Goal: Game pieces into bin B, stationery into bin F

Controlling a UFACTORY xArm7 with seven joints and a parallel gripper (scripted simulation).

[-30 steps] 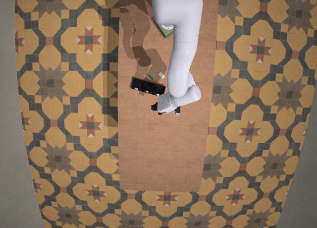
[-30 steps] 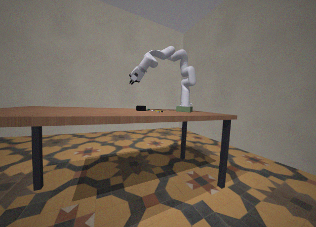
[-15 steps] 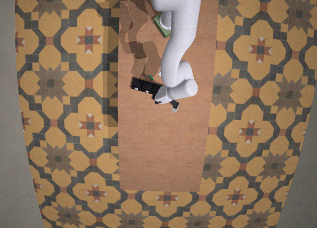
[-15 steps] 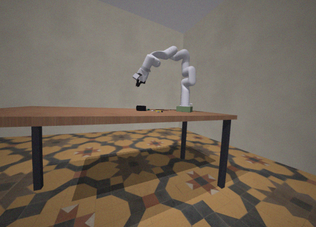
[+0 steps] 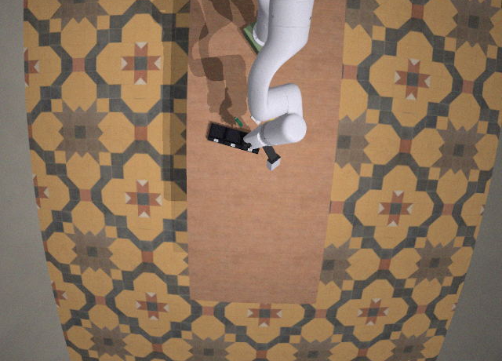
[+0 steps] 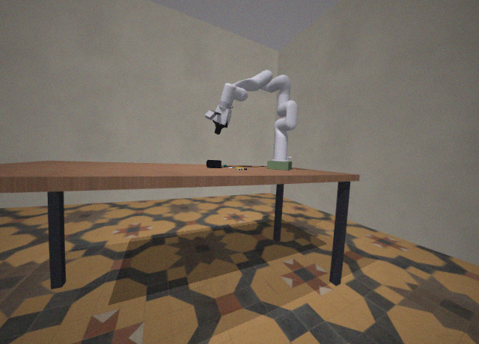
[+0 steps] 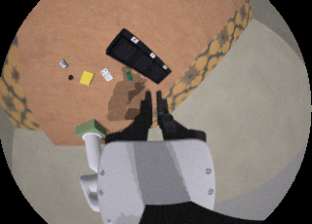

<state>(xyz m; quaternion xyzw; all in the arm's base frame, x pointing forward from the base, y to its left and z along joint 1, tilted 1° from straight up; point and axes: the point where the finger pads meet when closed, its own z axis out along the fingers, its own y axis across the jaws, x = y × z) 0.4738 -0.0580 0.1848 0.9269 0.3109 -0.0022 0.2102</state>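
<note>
My hand is 7 cm to the left of the black triple bin and 21 cm above it. The rest, counted from my hand: yellow block 12 cm behind, 10 cm to the left, 23 cm below; white piece 10 cm behind, 3 cm to the left, 23 cm below; green piece 8 cm behind, 6 cm to the right, 23 cm below.
</note>
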